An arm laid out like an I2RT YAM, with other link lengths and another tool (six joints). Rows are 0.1 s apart.
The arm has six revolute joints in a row. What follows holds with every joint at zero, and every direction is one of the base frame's. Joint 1 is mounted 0.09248 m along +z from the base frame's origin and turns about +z. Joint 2 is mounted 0.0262 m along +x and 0.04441 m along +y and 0.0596 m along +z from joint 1 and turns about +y. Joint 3 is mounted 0.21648 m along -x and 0.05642 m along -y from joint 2 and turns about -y. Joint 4 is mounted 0.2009 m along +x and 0.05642 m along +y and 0.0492 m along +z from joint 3 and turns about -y. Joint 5 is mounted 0.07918 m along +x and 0.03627 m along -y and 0.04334 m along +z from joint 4 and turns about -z. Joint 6 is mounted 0.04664 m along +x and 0.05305 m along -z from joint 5 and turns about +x. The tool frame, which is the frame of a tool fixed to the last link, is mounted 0.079 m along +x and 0.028 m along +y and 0.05 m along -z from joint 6; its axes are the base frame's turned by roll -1.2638, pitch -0.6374 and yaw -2.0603 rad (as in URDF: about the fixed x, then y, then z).
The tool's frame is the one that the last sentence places.
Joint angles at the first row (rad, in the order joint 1, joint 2, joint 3, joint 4, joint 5, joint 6):
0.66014, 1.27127, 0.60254, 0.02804, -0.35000, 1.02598
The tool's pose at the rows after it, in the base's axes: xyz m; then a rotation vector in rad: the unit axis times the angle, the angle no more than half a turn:
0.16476, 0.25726, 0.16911, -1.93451, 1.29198, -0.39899
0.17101, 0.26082, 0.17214, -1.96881, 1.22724, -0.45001
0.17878, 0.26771, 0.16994, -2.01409, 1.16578, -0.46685
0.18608, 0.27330, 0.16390, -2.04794, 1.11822, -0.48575
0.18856, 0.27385, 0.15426, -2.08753, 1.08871, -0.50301
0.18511, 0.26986, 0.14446, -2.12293, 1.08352, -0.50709
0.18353, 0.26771, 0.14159, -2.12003, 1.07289, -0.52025
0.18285, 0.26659, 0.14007, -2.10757, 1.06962, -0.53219
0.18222, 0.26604, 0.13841, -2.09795, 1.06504, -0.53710
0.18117, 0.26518, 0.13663, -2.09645, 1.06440, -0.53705
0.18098, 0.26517, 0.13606, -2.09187, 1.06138, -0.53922
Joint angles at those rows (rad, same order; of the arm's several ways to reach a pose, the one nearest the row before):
0.65975, 1.24306, 0.65976, -0.04365, -0.32522, 0.95540
0.66015, 1.28462, 0.73070, -0.08562, -0.31948, 0.88293
0.65976, 1.36586, 0.80736, -0.10774, -0.33436, 0.81998
0.66015, 1.43761, 0.85853, -0.10814, -0.33969, 0.76964
0.65976, 1.48183, 0.87797, -0.11541, -0.33703, 0.72766
0.65899, 1.49061, 0.86118, -0.12378, -0.33284, 0.70706
0.65861, 1.47993, 0.83679, -0.10435, -0.32865, 0.69714
0.65901, 1.46848, 0.81232, -0.07761, -0.32291, 0.69677
0.65899, 1.46314, 0.79250, -0.05244, -0.32254, 0.69638
0.65862, 1.46007, 0.77913, -0.04062, -0.32330, 0.69638
0.65900, 1.45856, 0.77153, -0.02920, -0.32330, 0.69600

